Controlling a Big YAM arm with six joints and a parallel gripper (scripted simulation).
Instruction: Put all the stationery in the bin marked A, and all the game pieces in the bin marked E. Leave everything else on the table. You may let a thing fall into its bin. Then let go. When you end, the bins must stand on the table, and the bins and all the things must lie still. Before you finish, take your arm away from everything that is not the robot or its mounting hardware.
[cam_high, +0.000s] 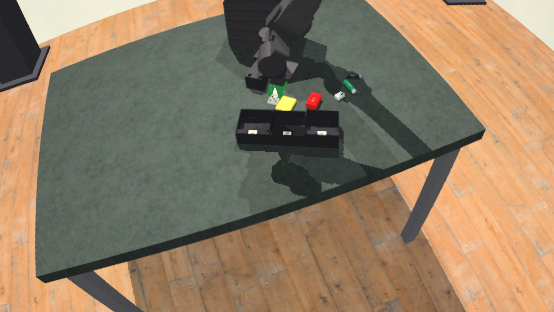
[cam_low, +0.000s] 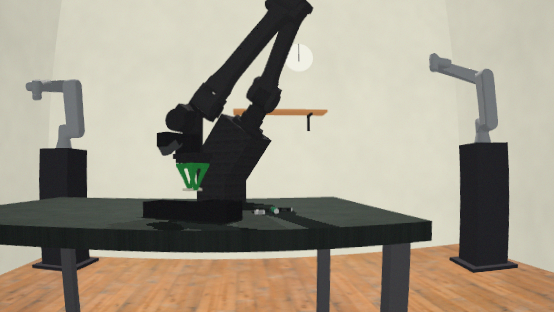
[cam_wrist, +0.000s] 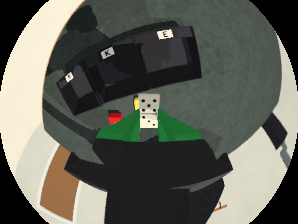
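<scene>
Right now the grey piece is 30 mm behind my hand, 180 mm to the left of it and 70 mm below it. The rest, counted from my hand: bin row 70 mm ahead, 10 mm to the left, 50 mm below; then yellow block 30 mm behind, 30 mm to the left, 70 mm below; then white die right at my hand.
</scene>
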